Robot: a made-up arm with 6 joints. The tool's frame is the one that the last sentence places. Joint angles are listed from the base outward.
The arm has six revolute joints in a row. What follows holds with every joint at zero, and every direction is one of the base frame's.
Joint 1 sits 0.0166 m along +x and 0.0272 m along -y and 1.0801 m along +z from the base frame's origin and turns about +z.
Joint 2 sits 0.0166 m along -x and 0.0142 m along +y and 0.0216 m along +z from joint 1 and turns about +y.
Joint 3 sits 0.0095 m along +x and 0.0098 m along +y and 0.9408 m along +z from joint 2 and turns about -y.
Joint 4 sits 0.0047 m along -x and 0.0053 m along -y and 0.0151 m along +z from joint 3 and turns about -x.
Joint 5 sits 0.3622 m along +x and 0.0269 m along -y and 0.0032 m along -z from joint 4 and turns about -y.
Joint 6 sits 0.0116 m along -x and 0.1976 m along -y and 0.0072 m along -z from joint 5 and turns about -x.
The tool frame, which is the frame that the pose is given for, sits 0.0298 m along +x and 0.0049 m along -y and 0.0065 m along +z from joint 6; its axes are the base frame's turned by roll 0.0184, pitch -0.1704 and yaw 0.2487 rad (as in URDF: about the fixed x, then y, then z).
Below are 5 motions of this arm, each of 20 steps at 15 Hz.
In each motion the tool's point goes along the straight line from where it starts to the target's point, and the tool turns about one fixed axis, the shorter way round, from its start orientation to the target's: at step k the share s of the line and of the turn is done. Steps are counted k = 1, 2, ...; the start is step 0. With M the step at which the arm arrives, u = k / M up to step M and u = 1 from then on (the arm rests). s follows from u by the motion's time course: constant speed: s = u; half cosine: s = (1 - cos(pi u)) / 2; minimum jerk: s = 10 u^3 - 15 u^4 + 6 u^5.
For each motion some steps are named. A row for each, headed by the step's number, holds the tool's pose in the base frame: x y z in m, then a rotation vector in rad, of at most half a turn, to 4 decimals.
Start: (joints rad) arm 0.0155 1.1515 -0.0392 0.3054 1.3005 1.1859
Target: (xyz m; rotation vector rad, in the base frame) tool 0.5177 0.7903 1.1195 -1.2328 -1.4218 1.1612
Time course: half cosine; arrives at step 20
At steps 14, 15, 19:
14: 0.6354 0.5867 1.1309 -1.2670 -1.1760 1.0373
15: 0.6013 0.6456 1.1276 -1.2589 -1.2469 1.0735
19: 0.5212 0.7842 1.1198 -1.2341 -1.4144 1.1576

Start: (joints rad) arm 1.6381 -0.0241 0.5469 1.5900 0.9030 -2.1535
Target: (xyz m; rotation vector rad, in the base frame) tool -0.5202 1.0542 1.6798 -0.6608 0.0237 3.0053
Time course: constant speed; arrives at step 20
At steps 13, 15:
13: -0.3448 0.7308 1.9500 -0.1526 -0.0011 3.0053
15: -0.3949 0.8232 1.8728 -0.2967 0.0059 3.0137

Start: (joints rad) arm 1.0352 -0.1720 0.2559 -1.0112 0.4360 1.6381
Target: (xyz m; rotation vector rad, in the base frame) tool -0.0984 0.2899 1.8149 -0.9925 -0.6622 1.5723
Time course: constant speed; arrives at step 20
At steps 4, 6, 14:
4: 0.1606 0.1631 1.9892 -0.3628 -0.8167 0.8844
6: 0.1282 0.1790 1.9674 -0.4399 -0.8049 0.9725
14: -0.0013 0.2424 1.8803 -0.7530 -0.7369 1.3192

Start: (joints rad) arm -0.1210 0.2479 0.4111 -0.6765 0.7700 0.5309
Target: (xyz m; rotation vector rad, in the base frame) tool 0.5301 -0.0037 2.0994 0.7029 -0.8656 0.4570
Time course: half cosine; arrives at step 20
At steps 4, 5, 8, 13, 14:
4: 0.5934 -0.2380 1.9687 0.0836 -0.9780 -0.2324
5: 0.5899 -0.2248 1.9761 0.1194 -0.9752 -0.1939
8: 0.5759 -0.1733 2.0048 0.2580 -0.9603 -0.0429
13: 0.5492 -0.0744 2.0600 0.5195 -0.9137 0.2479
14: 0.5445 -0.0571 2.0696 0.5647 -0.9031 0.2991

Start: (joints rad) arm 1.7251 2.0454 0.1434 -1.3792 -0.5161 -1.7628
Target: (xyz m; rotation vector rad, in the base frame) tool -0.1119 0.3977 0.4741 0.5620 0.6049 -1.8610
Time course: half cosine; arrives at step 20
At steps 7, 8, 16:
7: -0.0723 0.4433 0.4104 0.5595 0.8483 -1.5986
8: -0.0762 0.4387 0.4167 0.5602 0.8252 -1.6256
16: -0.1067 0.4037 0.4657 0.5623 0.6383 -1.8276

